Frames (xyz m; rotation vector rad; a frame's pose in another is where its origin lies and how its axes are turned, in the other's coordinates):
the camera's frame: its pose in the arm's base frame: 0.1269 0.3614 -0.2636 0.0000 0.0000 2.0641
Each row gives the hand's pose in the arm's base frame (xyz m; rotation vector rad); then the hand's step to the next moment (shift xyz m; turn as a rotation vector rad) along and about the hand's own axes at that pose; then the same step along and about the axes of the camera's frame.
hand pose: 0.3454 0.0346 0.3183 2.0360 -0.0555 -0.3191
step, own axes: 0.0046 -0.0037 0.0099 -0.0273 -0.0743 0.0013
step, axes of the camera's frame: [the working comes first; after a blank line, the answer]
step, axes of the arm's base frame: 0.0016 -0.0076 -0.0085 -0.0339 0.0386 -0.0602

-0.0075 0.0022 -0.0085 0.0500 0.0115 -0.0602
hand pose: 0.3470 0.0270 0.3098 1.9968 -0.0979 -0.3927
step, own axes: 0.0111 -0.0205 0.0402 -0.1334 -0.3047 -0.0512
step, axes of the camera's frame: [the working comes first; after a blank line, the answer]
step, axes of the arm's base frame: -0.0044 -0.0282 -0.0367 -0.1412 0.2123 -0.2197

-0.0227 0.0172 -0.0367 0.2538 0.0239 -0.2197
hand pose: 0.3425 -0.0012 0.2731 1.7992 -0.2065 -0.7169
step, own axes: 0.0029 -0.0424 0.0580 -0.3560 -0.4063 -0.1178
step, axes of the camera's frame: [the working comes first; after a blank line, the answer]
step, axes of the arm's base frame: -0.0392 -0.0331 -0.0503 -0.3027 0.4077 -0.2186

-0.0106 0.0502 -0.0503 0.5025 0.0736 -0.2186
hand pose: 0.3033 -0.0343 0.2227 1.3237 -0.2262 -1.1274
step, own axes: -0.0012 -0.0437 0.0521 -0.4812 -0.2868 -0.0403
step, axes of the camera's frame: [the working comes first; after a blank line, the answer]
step, axes of the arm's base frame: -0.0597 -0.0256 -0.0202 -0.3568 0.4320 -0.0384

0.0057 0.0647 -0.0202 0.5495 0.1097 -0.0384
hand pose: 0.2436 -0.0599 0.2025 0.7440 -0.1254 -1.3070
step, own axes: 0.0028 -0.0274 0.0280 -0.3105 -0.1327 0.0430
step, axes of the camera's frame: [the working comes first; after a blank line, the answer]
step, axes of the arm's base frame: -0.0354 -0.0163 0.0052 -0.2203 0.2530 0.0573

0.0024 0.0389 0.0052 0.3272 0.0742 0.0573
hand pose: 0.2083 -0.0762 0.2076 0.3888 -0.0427 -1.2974
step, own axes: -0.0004 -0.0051 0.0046 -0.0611 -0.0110 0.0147
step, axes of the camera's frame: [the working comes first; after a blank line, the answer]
step, axes of the arm's base frame: -0.0060 -0.0019 0.0028 -0.0309 0.0514 0.0217

0.0012 0.0062 0.0028 0.0599 0.0028 0.0217
